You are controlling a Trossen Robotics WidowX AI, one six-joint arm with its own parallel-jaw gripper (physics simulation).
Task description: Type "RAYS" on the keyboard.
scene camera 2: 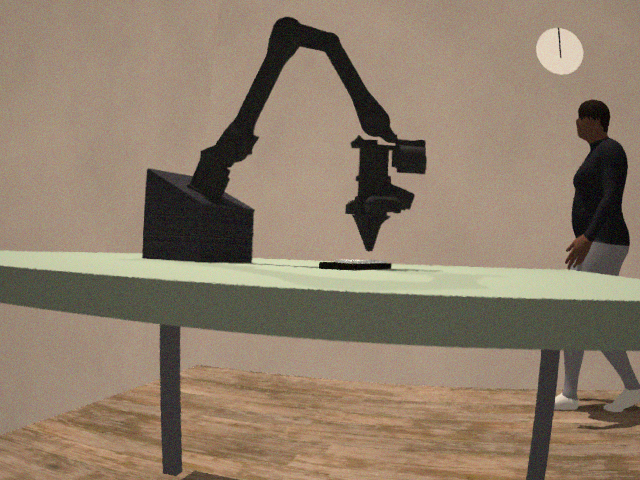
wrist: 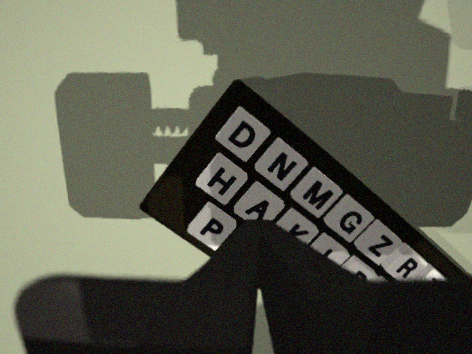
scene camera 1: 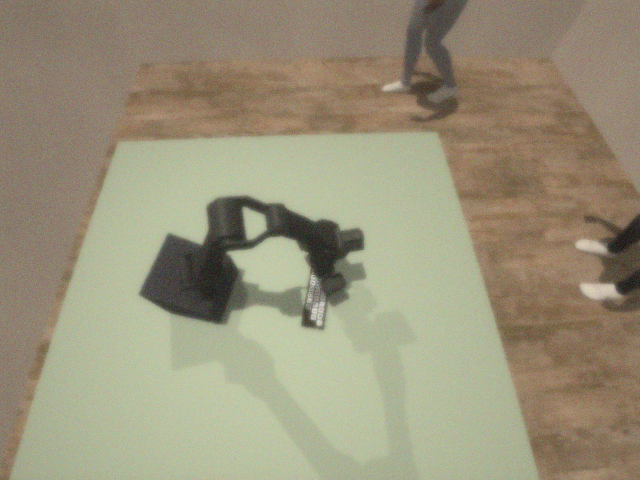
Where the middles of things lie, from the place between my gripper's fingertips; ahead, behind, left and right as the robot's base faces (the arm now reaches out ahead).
Scene:
I see the black keyboard (wrist: 174, 201) 20 mm behind my hand, 60 mm to the right of it and 30 mm below it.

